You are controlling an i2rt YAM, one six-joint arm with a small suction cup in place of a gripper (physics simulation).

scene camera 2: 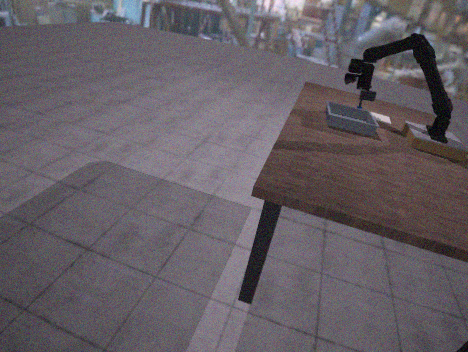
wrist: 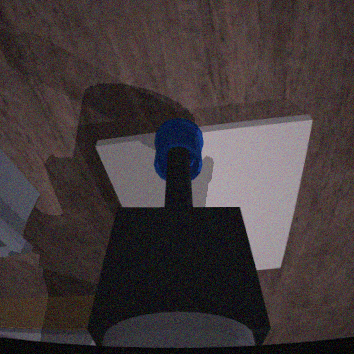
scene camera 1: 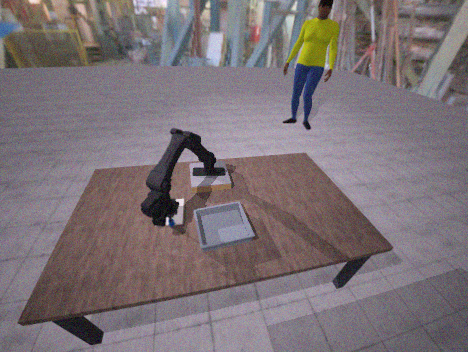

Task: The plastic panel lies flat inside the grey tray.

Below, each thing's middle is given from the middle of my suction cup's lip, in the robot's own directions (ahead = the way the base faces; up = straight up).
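Scene:
Relative to the white plastic panel (wrist: 257, 165), I find my suction cup 20 mm to the left of it, 80 mm past it and 10 mm above it. As for the grey tray (scene camera 1: 220, 226), it sits 250 mm to the left of my suction cup, 30 mm ahead of it and 10 mm above it.

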